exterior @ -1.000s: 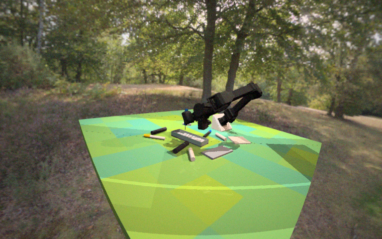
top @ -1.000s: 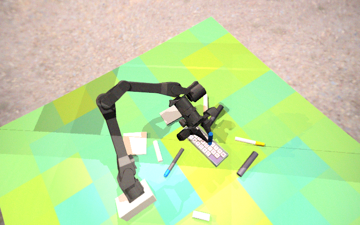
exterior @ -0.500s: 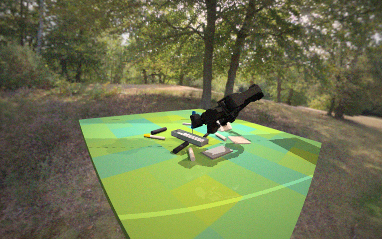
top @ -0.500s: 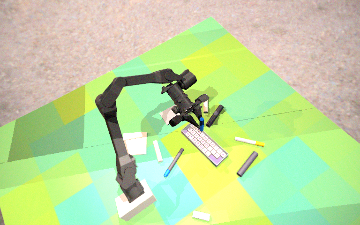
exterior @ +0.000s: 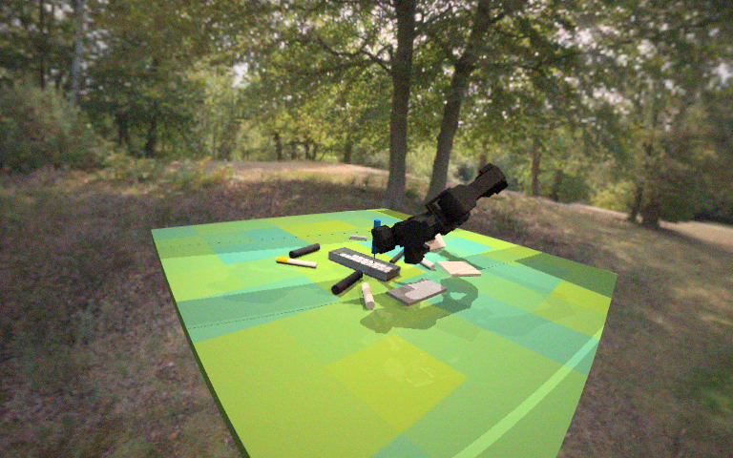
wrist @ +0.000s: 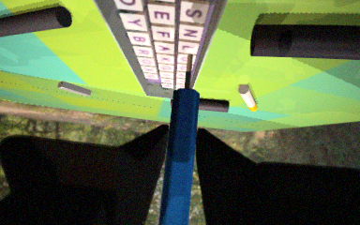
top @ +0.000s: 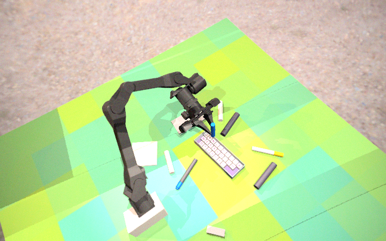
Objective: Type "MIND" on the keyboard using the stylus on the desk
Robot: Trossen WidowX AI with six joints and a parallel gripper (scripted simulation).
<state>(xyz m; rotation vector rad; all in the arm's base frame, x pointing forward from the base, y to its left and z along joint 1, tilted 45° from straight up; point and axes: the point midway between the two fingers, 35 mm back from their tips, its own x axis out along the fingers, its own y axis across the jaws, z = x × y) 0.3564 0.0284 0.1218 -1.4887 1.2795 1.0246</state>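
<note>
My gripper tip is now 8 cm above the N key. From my gripper tip the other things lie so: grey slab 15 cm to the left, 9 cm below, 1 cm behind; M key 8 cm below, 3 cm to the left, 3 cm behind; blue stylus 1 cm below.
</note>
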